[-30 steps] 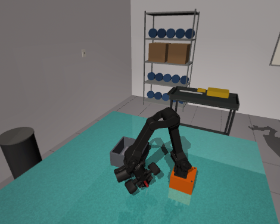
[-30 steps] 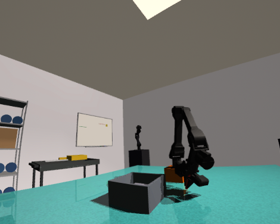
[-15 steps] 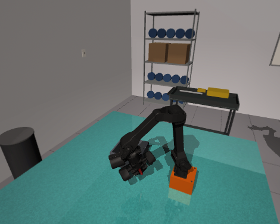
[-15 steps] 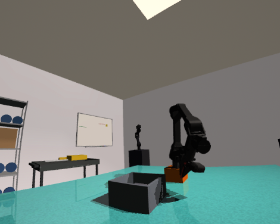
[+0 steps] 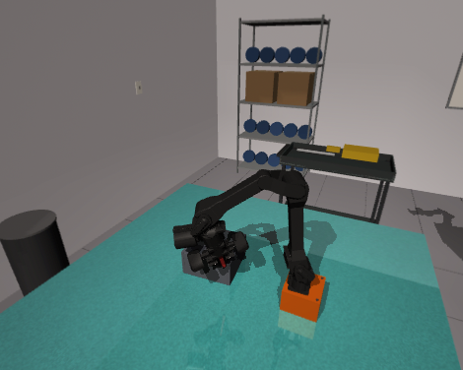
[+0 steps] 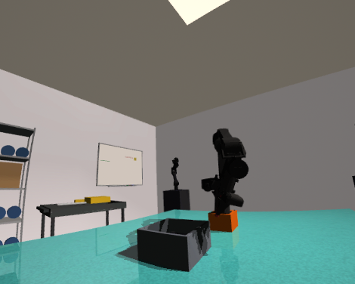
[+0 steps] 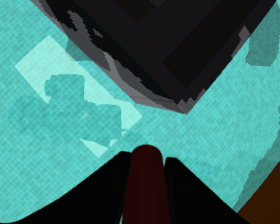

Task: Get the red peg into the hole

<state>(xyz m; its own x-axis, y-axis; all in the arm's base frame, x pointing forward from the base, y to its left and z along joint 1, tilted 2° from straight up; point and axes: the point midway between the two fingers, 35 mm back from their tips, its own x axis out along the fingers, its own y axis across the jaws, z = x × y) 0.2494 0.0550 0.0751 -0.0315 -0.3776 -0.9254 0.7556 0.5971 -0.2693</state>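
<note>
My gripper tip is 90 mm short of the plate, 120 mm to the left of it and 80 mm above it. Round my gripper tip: grey box (90 mm ahead, 120 mm to the right, 100 mm below); red peg (10 mm to the left, 30 mm above).
</note>
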